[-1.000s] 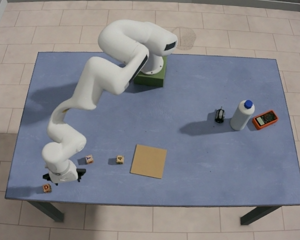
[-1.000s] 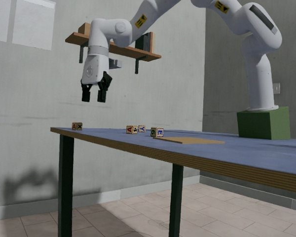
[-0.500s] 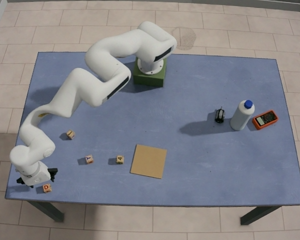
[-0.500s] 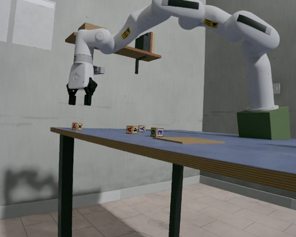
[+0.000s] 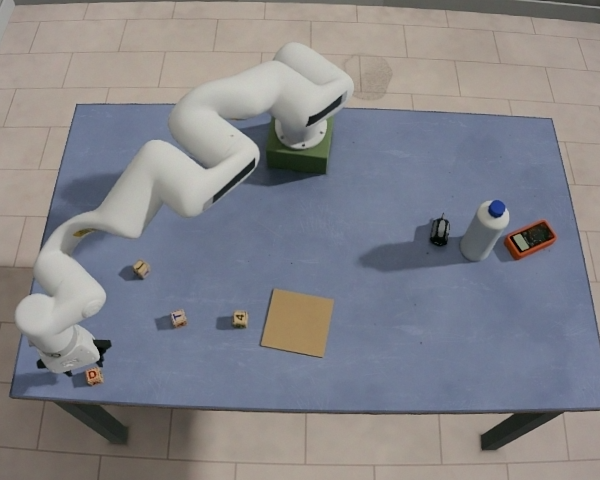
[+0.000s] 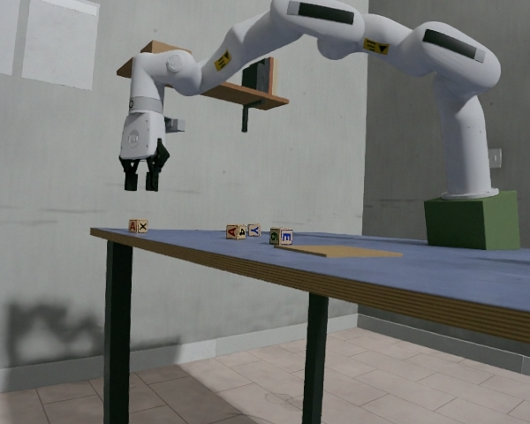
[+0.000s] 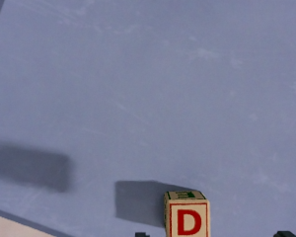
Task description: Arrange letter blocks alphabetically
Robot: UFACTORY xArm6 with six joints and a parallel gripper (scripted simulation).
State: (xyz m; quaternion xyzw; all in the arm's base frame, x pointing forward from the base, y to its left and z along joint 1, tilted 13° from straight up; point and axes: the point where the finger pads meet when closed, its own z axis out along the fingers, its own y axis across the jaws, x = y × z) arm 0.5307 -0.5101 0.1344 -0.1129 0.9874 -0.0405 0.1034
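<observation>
Now: hand 90 mm above the wooden block. From my hand the other things lie so: black object: 830 mm to the left, 280 mm behind, 90 mm below; then tan mat: 460 mm to the left, 110 mm below, 80 mm behind; then orange multimeter: 1050 mm to the left, 220 mm behind, 90 mm below.
</observation>
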